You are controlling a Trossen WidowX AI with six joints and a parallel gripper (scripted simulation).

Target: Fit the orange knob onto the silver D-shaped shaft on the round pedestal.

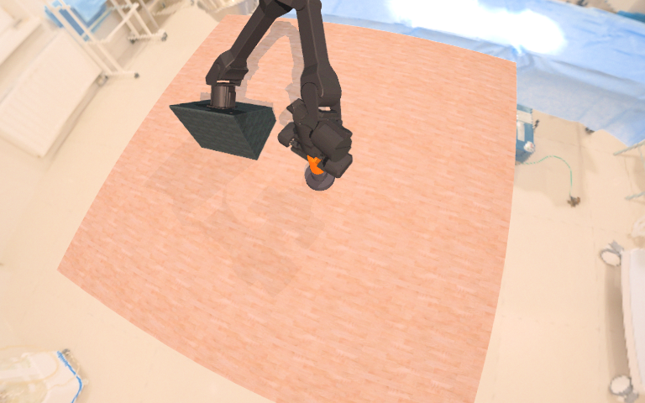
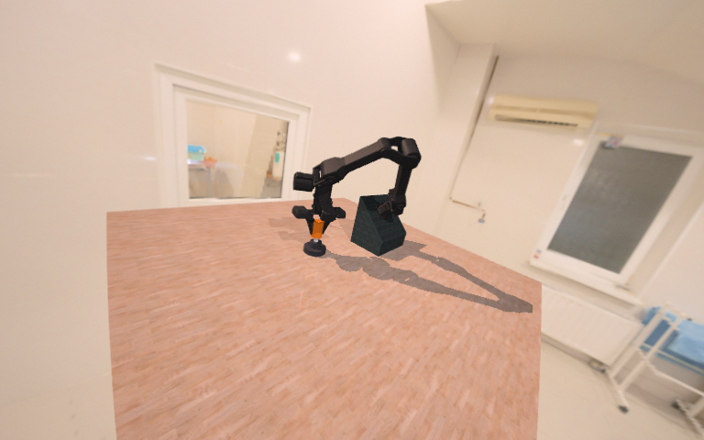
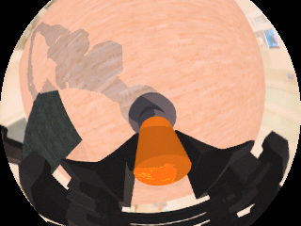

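The pedestal lies 40 mm below my gripper tip. Round my gripper tip: orange knob (30 mm above).
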